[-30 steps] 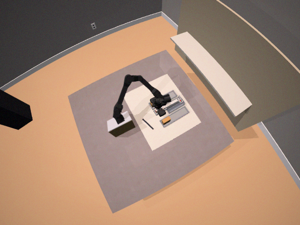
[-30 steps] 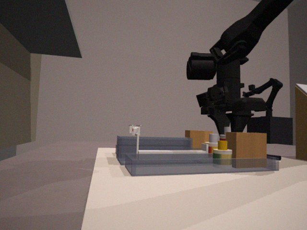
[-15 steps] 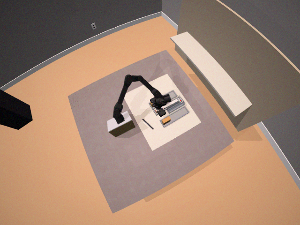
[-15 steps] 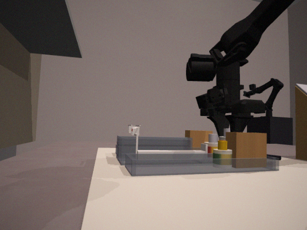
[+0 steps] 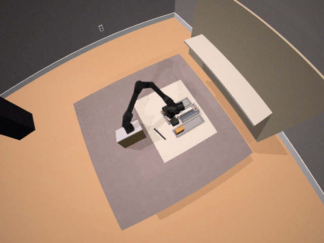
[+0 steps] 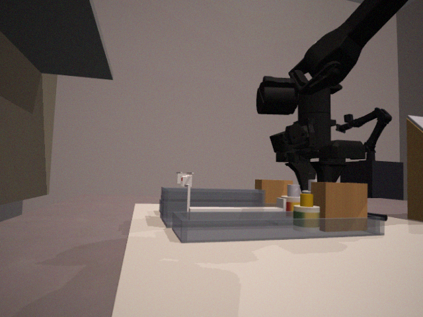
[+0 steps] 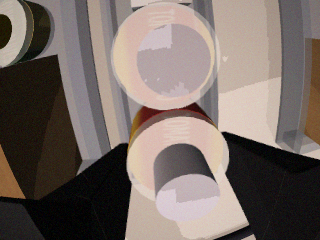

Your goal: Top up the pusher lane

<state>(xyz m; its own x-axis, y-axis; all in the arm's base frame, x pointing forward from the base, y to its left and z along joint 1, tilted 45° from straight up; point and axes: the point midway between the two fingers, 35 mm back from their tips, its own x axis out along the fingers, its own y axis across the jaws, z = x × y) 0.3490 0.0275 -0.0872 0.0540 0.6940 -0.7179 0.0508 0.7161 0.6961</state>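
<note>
Right now the cream board is 5 cm ahead of my gripper tip, 4 cm below it and 2 cm to the left of it. The rest, counted from my gripper tip: sprung lane: 15 cm ahead, 3 cm to the right, 2 cm below; then white pusher plate: 15 cm ahead, 4 cm to the right, 1 cm above; then thin dark rod: 14 cm behind, 6 cm to the right, 3 cm below.
</note>
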